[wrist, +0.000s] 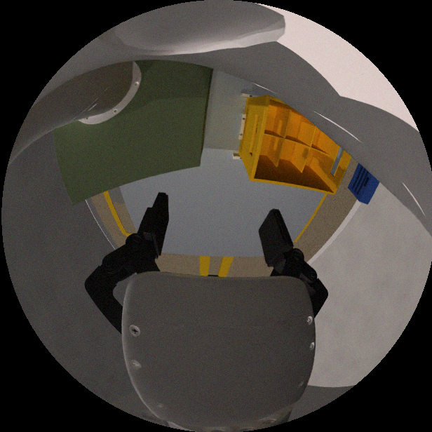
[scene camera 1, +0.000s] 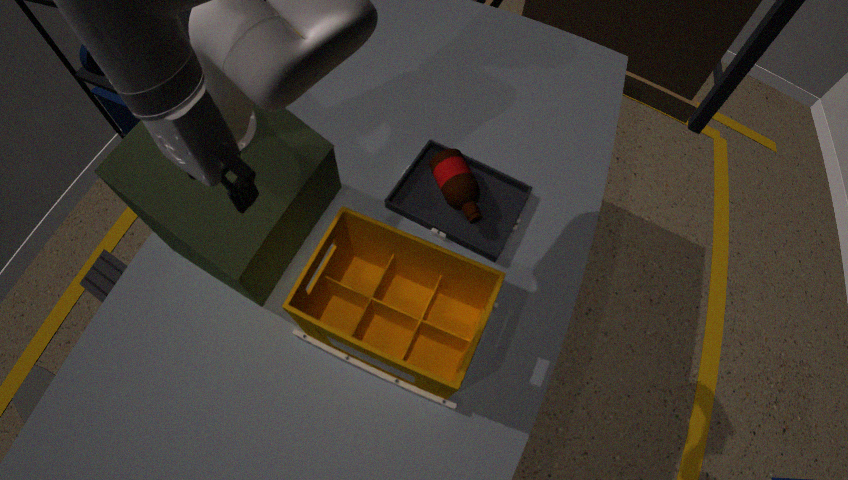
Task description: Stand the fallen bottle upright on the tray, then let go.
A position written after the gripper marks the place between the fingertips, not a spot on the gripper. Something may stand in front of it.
In view: the gripper [scene camera 1: 224,186] and a brown bottle [scene camera 1: 456,181].
The gripper shows as well in the wrist view [wrist: 218,212].
